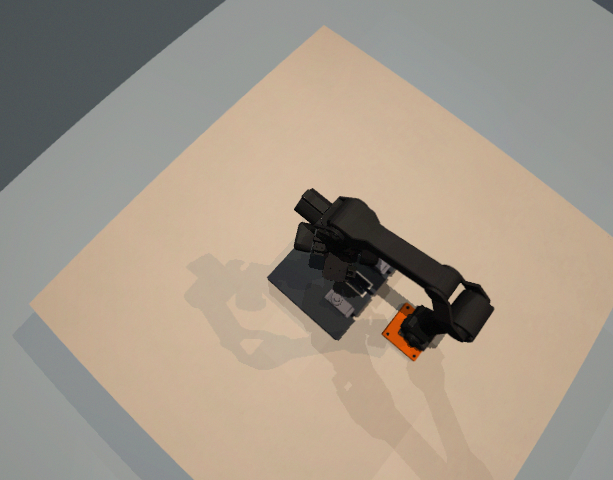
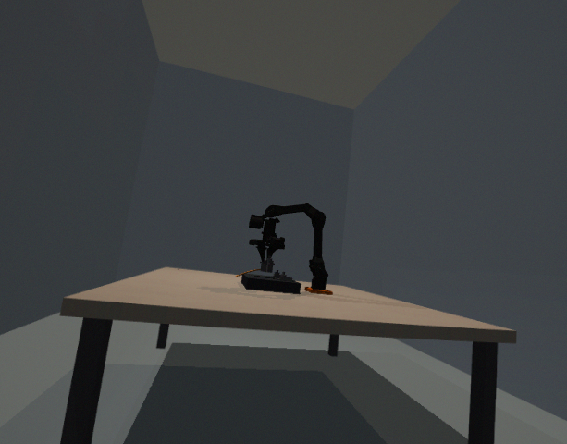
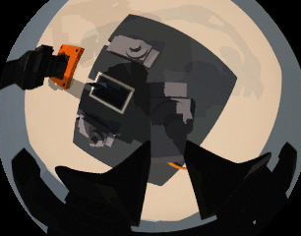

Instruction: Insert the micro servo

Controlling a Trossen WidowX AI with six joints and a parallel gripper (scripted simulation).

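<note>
The deck is 10 cm below my gripper tip and 1 cm ahead of it.
</note>
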